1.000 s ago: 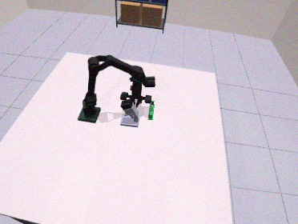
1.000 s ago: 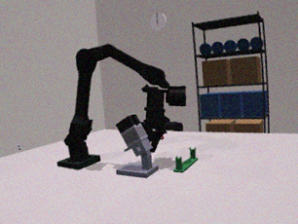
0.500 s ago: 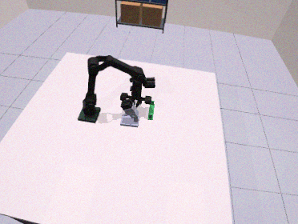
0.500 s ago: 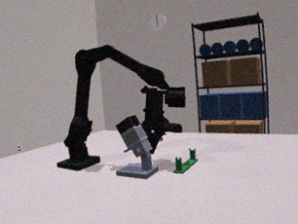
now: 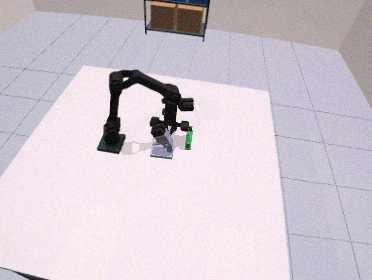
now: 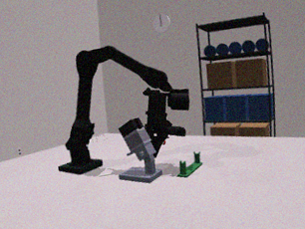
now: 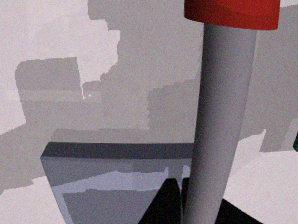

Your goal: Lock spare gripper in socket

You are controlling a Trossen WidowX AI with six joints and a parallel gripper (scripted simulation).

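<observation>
Right now the grey mount is 20 mm behind my gripper tip and 50 mm to the right of it. The rest, counted from my gripper tip: spare gripper 30 mm behind, 50 mm to the right, 70 mm above; green cradle 110 mm ahead, 40 mm to the left, 20 mm below.
</observation>
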